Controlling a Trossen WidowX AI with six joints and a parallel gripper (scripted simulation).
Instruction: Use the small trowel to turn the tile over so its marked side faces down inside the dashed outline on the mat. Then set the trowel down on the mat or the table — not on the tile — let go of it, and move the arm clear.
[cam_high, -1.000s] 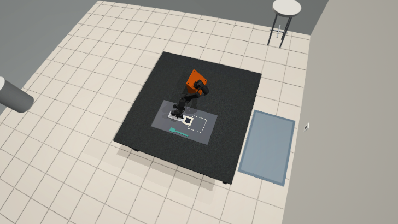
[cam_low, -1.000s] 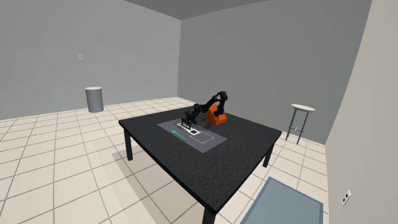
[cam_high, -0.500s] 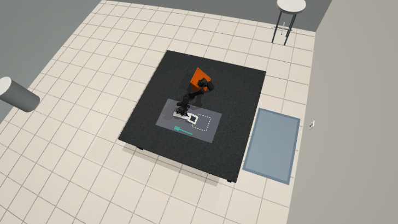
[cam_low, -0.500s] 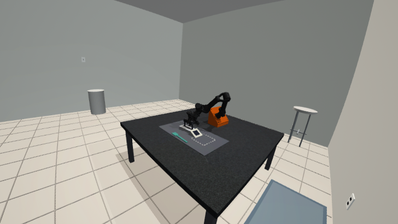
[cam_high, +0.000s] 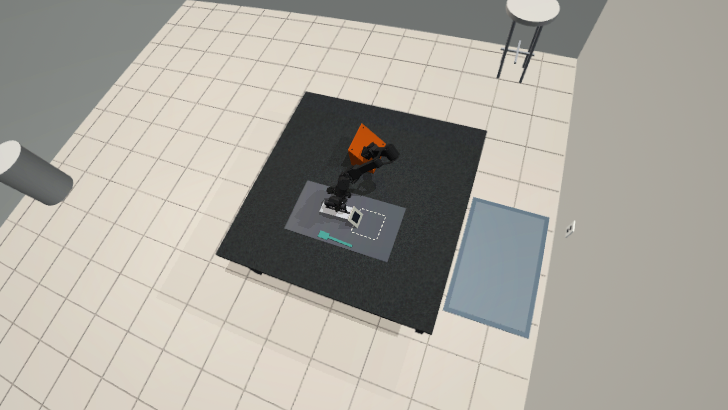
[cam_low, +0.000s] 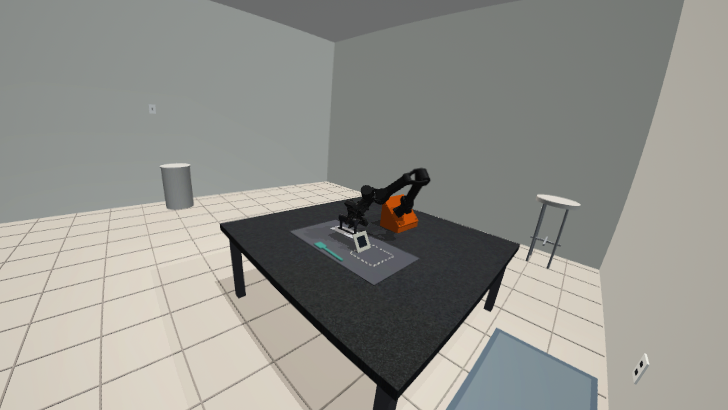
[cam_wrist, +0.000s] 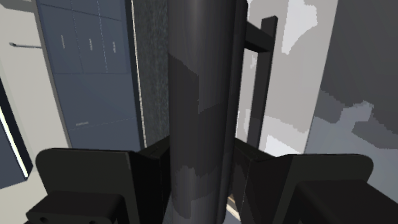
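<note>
Right now my gripper tip is 1 cm past the square tile, 10 cm to the right of it and 6 cm above it. From my gripper tip the other things lie so: grey mat (1 cm behind, 2 cm to the left, 12 cm below); teal flat tool (13 cm ahead, 1 cm to the right, 9 cm below).
</note>
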